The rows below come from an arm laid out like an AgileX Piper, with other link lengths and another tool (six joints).
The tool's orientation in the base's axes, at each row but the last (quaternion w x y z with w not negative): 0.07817 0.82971 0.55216 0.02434; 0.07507 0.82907 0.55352 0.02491; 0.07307 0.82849 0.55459 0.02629; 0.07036 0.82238 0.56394 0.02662; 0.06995 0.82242 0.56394 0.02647; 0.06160 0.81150 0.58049 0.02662; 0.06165 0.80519 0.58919 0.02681; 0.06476 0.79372 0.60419 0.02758; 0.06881 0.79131 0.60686 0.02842
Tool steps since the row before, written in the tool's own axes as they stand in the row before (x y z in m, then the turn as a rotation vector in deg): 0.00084 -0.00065 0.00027 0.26 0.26 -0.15; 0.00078 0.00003 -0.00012 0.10 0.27 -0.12; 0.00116 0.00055 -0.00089 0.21 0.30 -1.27; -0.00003 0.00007 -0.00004 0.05 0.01 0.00; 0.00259 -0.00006 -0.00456 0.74 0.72 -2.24; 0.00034 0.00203 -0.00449 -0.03 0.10 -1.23; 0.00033 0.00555 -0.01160 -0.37 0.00 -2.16; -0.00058 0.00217 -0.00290 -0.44 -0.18 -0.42; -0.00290 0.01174 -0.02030 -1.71 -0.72 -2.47
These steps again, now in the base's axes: -0.00023 0.00099 -0.00041 0.32 0.16 0.18; 0.00031 0.00072 0.00009 0.27 0.00 0.16; 0.00084 0.00095 0.00092 0.20 0.20 1.29; 0.00005 -0.00005 0.00005 0.03 0.04 0.00; 0.00033 0.00282 0.00441 0.66 0.63 2.29; 0.00150 -0.00001 0.00471 -0.06 0.02 1.23; 0.00400 -0.00056 0.01221 -0.36 -0.21 2.15; 0.00156 -0.00092 0.00319 -0.34 -0.35 0.41; 0.00786 -0.00427 0.02187 -1.45 -1.28 2.41
